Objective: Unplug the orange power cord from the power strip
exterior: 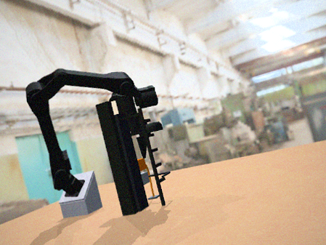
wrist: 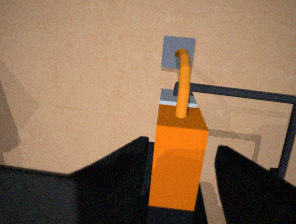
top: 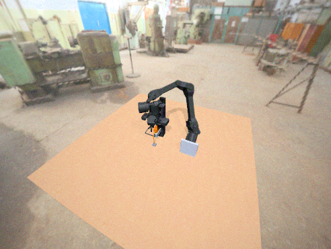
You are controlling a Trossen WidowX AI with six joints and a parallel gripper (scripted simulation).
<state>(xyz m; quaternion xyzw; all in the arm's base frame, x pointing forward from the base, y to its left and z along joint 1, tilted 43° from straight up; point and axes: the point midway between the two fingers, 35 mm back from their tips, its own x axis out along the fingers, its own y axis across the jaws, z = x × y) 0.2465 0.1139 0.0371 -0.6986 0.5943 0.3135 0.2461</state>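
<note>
Now: gripper tip 3 cm to the left of the orange plug, 1 cm short of it and 1 cm above it.
</note>
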